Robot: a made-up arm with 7 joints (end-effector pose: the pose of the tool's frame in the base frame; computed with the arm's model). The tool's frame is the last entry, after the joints. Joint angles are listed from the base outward.
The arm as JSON. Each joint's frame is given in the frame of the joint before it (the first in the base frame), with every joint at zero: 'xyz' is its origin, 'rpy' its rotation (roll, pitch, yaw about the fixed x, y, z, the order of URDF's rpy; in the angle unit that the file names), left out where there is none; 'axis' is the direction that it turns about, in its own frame. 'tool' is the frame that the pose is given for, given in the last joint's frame.
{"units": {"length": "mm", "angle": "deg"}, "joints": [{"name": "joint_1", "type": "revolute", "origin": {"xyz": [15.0, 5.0, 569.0]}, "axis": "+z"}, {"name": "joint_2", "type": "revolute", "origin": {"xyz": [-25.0, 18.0, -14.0]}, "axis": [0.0, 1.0, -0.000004]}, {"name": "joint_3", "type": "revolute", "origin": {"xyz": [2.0, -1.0, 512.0]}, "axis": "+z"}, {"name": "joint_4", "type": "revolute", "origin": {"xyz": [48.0, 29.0, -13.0]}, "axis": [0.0, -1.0, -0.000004]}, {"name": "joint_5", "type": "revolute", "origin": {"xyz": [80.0, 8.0, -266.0]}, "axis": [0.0, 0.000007, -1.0]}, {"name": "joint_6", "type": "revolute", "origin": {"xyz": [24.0, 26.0, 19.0]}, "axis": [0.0, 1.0, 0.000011]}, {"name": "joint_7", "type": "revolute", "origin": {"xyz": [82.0, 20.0, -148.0]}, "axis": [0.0, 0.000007, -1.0]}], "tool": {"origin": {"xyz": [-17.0, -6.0, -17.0], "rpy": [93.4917, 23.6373, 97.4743]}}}
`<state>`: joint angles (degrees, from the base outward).
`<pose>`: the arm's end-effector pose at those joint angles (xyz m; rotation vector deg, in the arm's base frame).
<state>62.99 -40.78 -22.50 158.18 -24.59 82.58 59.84</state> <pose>-0.1163 -0.3388 1.3010 68.32 -46.05 80.22</pose>
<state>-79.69 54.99 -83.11 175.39 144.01 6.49 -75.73</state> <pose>0.0991 -0.7036 1.1062 -32.86 11.35 -18.13</pose>
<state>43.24 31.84 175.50 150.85 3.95 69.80 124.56</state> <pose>0.2048 0.0870 1.3929 -35.62 -111.95 -17.00</pose>
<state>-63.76 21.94 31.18 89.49 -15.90 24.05 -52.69</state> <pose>0.5474 -0.3378 0.9654 -8.89 76.19 50.92</pose>
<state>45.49 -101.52 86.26 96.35 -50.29 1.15 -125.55</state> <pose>-0.7832 -0.1349 0.3045 -77.03 -59.49 -119.12</pose>
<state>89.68 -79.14 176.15 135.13 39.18 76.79 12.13</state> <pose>0.1220 -0.8161 0.4114 116.63 -21.86 -6.29</pose>
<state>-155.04 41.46 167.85 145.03 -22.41 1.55 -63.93</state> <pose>-0.4270 -0.1463 1.3644 -73.15 -27.65 -11.87</pose>
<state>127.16 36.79 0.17 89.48 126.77 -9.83 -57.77</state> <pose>-0.3226 0.5581 0.7046 42.15 82.86 135.27</pose>
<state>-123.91 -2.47 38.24 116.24 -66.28 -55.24 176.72</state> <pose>0.3317 -0.1686 1.2754 30.57 -66.22 61.03</pose>
